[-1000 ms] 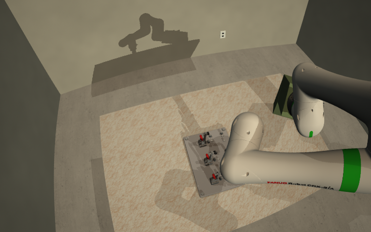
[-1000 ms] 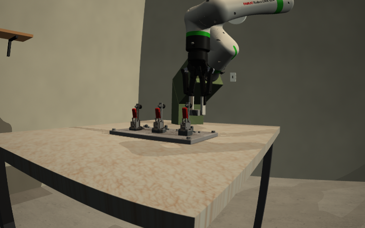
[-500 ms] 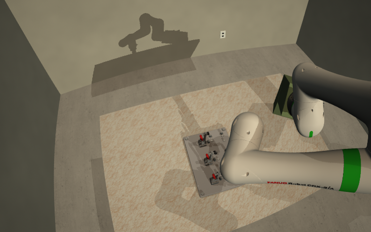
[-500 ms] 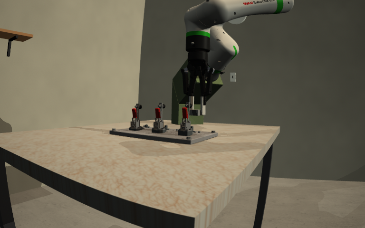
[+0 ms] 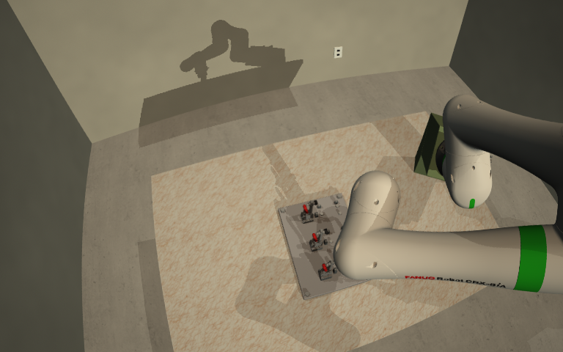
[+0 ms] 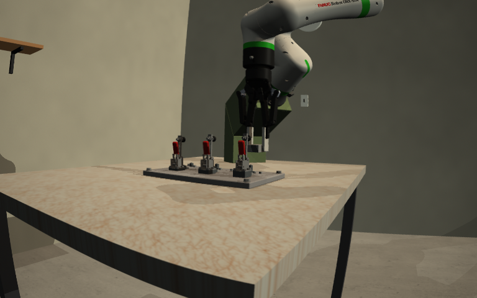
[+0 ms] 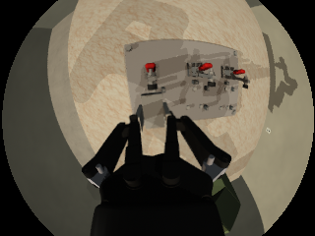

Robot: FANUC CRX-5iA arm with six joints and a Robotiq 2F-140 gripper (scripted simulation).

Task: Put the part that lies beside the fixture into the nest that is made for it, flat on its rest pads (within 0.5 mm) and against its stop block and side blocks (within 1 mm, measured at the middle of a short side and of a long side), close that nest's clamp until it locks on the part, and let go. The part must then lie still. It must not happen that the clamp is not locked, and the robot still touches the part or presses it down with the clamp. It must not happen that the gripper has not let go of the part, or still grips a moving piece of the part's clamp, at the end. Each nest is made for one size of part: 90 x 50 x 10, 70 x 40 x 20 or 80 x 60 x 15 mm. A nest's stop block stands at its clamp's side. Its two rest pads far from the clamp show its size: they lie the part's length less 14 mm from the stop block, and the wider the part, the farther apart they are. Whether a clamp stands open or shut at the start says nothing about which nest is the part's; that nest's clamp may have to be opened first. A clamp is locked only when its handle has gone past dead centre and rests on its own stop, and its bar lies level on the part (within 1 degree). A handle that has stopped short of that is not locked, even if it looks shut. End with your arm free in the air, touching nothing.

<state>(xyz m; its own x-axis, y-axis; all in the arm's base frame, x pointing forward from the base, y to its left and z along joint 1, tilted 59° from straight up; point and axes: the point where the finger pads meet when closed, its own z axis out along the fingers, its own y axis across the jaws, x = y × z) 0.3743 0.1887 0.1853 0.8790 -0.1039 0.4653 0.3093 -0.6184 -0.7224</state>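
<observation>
Now: hand 80 mm short of the grey fixture plate, 90 mm to the left of it and 110 mm above it. The rest, counted from my hand: grey part: 30 mm below.
</observation>
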